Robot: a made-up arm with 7 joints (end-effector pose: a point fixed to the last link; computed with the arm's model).
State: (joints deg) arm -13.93 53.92 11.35 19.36 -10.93 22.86 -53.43
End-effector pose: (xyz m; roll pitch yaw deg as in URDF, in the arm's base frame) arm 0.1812 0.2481 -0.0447 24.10 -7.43 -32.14
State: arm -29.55 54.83 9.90 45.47 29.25 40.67 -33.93
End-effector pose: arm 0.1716 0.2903 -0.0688 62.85 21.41 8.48
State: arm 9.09 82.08 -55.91 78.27 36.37 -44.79 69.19
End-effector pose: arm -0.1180 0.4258 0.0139 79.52 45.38 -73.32
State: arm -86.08 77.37 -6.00 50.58 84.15 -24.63 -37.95
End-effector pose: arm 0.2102 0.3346 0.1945 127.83 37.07 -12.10
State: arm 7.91 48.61 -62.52 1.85 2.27 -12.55 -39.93
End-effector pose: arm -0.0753 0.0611 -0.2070 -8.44 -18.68 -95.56
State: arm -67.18 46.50 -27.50 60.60 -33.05 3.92 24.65
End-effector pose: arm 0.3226 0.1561 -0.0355 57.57 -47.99 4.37
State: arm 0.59 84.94 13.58 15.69 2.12 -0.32 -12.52
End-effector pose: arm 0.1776 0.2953 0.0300 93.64 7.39 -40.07
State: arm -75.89 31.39 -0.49 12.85 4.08 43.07 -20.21
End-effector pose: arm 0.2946 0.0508 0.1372 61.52 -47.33 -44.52
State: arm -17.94 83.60 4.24 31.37 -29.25 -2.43 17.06
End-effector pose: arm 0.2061 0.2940 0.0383 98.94 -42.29 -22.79
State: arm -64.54 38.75 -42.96 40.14 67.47 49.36 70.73
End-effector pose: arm 0.3268 0.1488 -0.0651 -157.85 -4.08 -54.76
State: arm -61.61 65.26 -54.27 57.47 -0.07 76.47 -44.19
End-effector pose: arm 0.2248 0.2404 -0.0459 72.11 38.99 37.27
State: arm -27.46 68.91 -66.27 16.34 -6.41 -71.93 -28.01
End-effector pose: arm 0.1093 0.1672 -0.2020 48.88 -30.33 -129.12
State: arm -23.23 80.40 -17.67 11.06 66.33 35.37 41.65
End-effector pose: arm 0.2139 0.2984 0.0009 -172.53 18.91 -32.59
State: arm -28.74 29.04 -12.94 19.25 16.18 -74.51 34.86
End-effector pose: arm 0.2526 0.0509 -0.1297 172.00 -52.11 -161.65
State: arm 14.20 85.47 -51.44 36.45 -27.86 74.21 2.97
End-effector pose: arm -0.0662 0.2904 -0.0850 166.01 39.78 97.56
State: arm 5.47 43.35 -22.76 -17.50 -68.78 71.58 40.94
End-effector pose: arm 0.0922 0.0464 -0.0761 22.72 39.06 -14.78
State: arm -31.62 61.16 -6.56 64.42 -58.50 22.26 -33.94
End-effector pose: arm 0.1693 0.2940 -0.0554 2.67 -14.39 20.69
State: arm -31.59 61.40 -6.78 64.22 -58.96 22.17 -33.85
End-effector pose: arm 0.1697 0.2942 -0.0543 2.68 -14.67 20.70
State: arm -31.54 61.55 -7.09 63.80 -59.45 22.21 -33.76
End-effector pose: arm 0.1705 0.2936 -0.0536 2.57 -14.82 20.51
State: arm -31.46 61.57 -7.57 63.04 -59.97 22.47 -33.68
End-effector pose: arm 0.1720 0.2918 -0.0533 2.28 -14.74 19.99
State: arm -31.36 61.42 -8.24 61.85 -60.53 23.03 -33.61
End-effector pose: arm 0.1745 0.2885 -0.0537 1.74 -14.35 19.08
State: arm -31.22 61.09 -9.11 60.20 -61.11 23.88 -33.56
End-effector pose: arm 0.1778 0.2833 -0.0547 0.94 -13.64 17.71
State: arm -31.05 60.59 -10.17 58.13 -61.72 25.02 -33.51
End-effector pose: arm 0.1818 0.2764 -0.0564 -0.14 -12.63 15.93
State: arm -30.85 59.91 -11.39 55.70 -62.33 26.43 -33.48
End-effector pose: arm 0.1861 0.2677 -0.0588 -1.51 -11.31 13.75
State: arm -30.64 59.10 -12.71 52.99 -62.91 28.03 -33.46
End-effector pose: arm 0.1904 0.2575 -0.0616 -3.10 -9.82 11.24
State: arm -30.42 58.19 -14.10 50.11 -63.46 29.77 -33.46
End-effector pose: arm 0.1945 0.2462 -0.0647 -4.90 -8.20 8.48
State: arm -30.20 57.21 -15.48 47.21 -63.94 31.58 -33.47
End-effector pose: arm 0.1980 0.2343 -0.0678 -6.82 -6.53 5.59
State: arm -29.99 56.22 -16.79 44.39 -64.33 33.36 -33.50
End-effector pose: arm 0.2009 0.2223 -0.0707 -8.77 -4.96 2.68
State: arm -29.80 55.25 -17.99 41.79 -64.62 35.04 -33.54
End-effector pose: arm 0.2030 0.2109 -0.0733 -10.66 -3.52 -0.12
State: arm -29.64 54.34 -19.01 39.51 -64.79 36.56 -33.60
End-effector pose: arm 0.2044 0.2005 -0.0755 -12.38 -2.28 -2.67
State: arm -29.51 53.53 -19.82 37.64 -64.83 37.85 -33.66
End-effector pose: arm 0.2052 0.1918 -0.0773 -13.83 -1.28 -4.85
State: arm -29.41 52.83 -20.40 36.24 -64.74 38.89 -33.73
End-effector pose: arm 0.2057 0.1849 -0.0788 -14.97 -0.49 -6.58
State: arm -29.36 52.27 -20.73 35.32 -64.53 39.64 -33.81
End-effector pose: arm 0.2059 0.1802 -0.0798 -15.74 0.05 -7.80
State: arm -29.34 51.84 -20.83 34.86 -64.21 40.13 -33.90
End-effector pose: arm 0.2061 0.1773 -0.0806 -16.18 0.40 -8.52
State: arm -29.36 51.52 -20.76 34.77 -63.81 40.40 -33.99
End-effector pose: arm 0.2062 0.1761 -0.0812 -16.32 0.61 -8.85
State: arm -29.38 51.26 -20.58 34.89 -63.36 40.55 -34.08
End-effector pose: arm 0.2062 0.1758 -0.0818 -16.30 0.75 -8.93
